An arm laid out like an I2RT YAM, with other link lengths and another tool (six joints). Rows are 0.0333 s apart.
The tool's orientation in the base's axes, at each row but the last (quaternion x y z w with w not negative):
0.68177, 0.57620, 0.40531, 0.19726
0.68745, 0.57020, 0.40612, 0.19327
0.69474, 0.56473, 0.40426, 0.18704
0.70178, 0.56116, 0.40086, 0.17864
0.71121, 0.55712, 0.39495, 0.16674
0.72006, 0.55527, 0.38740, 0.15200
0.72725, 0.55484, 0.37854, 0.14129
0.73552, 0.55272, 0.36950, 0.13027
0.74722, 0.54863, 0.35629, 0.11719
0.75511, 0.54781, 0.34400, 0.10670
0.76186, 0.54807, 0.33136, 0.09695
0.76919, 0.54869, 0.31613, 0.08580
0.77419, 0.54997, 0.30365, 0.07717
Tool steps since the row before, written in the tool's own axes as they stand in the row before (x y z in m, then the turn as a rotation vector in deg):
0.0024, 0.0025, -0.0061, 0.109, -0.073, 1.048
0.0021, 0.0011, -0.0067, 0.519, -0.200, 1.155
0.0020, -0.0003, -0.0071, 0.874, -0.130, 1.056
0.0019, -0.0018, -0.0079, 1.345, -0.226, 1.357
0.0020, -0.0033, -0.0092, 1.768, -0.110, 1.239
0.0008, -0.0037, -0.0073, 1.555, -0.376, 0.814
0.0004, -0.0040, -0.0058, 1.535, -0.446, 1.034
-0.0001, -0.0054, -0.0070, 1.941, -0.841, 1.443
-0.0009, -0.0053, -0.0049, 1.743, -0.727, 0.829
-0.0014, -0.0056, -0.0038, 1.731, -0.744, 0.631
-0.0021, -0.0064, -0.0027, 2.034, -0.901, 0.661
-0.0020, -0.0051, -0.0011, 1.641, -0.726, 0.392
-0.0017, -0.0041, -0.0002, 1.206, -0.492, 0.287
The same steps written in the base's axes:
-0.0032, 0.0004, 0.0062, 0.773, 0.330, -0.640
-0.0045, 0.0004, 0.0055, 0.784, 0.771, -0.658
-0.0056, 0.0006, 0.0048, 0.765, 1.064, -0.424
-0.0071, 0.0007, 0.0043, 0.956, 1.591, -0.506
-0.0089, 0.0010, 0.0043, 0.972, 1.921, -0.193
-0.0078, 0.0004, 0.0027, 0.465, 1.725, -0.171
-0.0069, 0.0005, 0.0016, 0.569, 1.778, -0.371
-0.0087, 0.0003, 0.0016, 0.614, 2.377, -0.729
-0.0073, 0.0001, 0.0002, 0.264, 2.023, -0.303
-0.0069, 0.0000, -0.0008, 0.123, 1.976, -0.171
-0.0070, 0.0000, -0.0021, 0.075, 2.314, -0.153
-0.0051, -0.0001, -0.0024, -0.021, 1.837, -0.012
-0.0038, 0.0000, -0.0024, 0.017, 1.334, 0.011

